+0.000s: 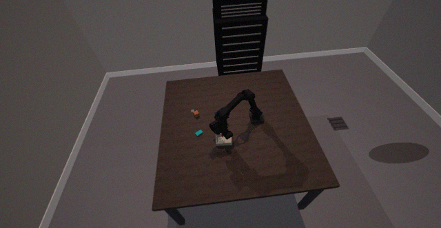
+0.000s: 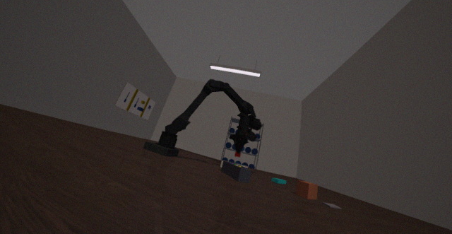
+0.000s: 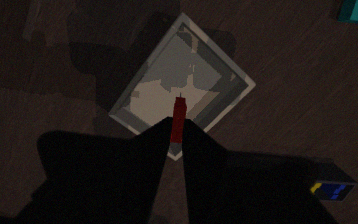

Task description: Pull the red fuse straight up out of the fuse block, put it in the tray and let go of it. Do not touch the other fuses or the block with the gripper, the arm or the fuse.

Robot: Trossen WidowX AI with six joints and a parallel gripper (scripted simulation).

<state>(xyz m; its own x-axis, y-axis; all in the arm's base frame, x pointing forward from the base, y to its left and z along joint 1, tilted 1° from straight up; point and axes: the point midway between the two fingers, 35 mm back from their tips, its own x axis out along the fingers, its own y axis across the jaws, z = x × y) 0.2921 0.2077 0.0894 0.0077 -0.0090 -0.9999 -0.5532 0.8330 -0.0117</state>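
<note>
Right now my gripper tip is 10 mm above the red fuse. Round my gripper tip: orange cube (250 mm ahead, 280 mm to the right, 60 mm below); tray (80 mm below); teal block (210 mm ahead, 70 mm to the right, 80 mm below).
</note>
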